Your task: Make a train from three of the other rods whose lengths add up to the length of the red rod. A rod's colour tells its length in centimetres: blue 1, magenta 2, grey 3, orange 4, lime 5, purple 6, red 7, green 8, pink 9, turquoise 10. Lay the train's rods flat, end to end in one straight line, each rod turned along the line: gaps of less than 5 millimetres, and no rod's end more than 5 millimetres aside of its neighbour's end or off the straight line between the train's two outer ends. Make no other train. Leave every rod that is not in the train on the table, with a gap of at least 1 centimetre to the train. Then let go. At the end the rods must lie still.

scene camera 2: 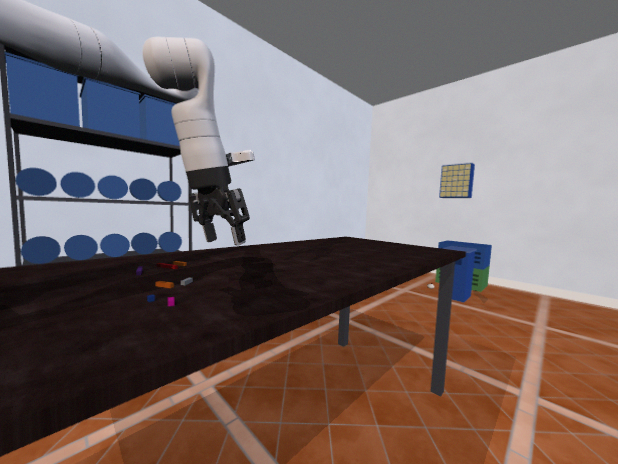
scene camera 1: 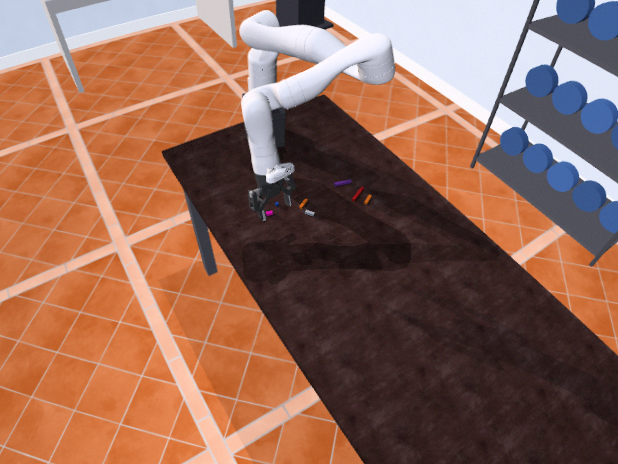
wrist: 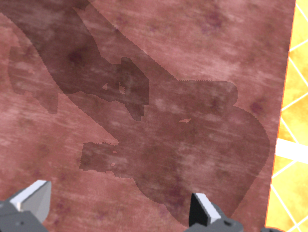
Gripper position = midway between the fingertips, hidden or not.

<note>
I see my gripper (scene camera 2: 225, 242).
My gripper shows as well in scene camera 1 (scene camera 1: 276, 212) and in the wrist view (wrist: 121, 202).
</note>
